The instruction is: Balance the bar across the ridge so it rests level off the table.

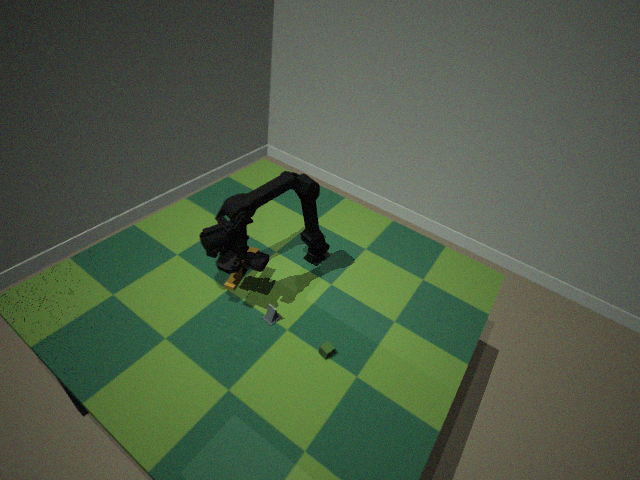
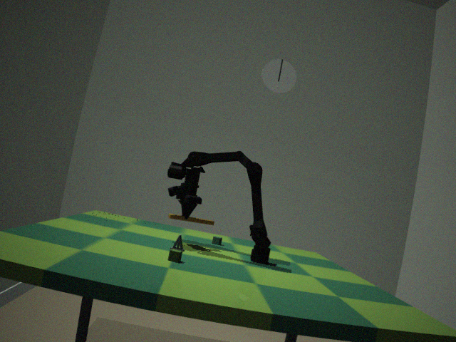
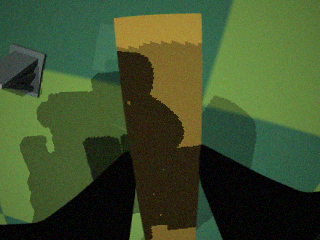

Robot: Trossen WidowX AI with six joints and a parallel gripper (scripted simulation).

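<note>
The bar lies 3 cm behind my gripper tip and 1 cm to the right of it.
</note>
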